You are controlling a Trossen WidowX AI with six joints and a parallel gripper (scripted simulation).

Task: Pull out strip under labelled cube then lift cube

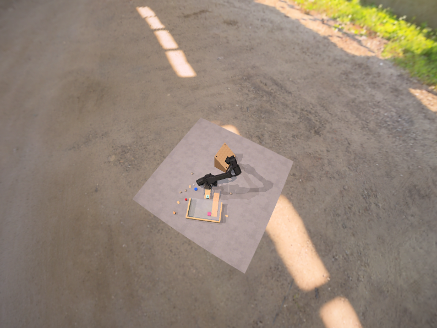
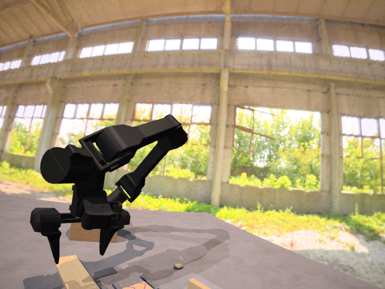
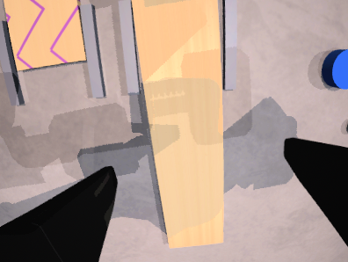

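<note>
Right now my gripper tip is 8 cm short of the blue piece, 10 cm to the left of it and 5 cm above it. From my gripper tip the other things lie so: red piece 22 cm ahead, 13 cm to the right, 5 cm below.
</note>
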